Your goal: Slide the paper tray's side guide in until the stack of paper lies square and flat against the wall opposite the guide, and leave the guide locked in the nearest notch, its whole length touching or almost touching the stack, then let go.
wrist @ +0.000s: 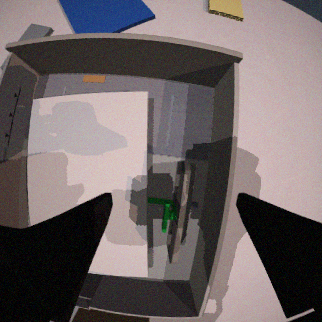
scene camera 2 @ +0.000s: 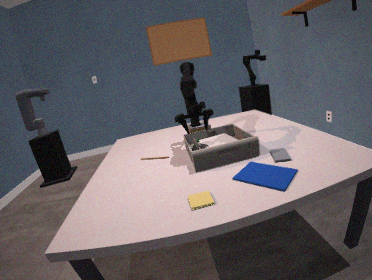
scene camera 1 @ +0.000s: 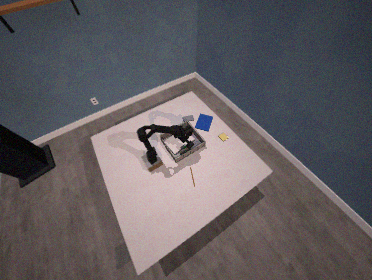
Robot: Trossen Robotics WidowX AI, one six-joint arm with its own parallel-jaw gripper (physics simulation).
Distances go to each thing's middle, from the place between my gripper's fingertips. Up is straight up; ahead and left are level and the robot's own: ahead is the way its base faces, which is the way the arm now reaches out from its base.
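Scene:
Counting from my hand, I find the blue book (scene camera 2: 274,177) 36 cm ahead, 13 cm to the left and 12 cm below. The white paper stack (wrist: 80,145) is 11 cm to the left of my hand, 1 cm behind it and 10 cm below it, while the side guide (wrist: 178,215) sits 3 cm behind my hand and 8 cm below it.

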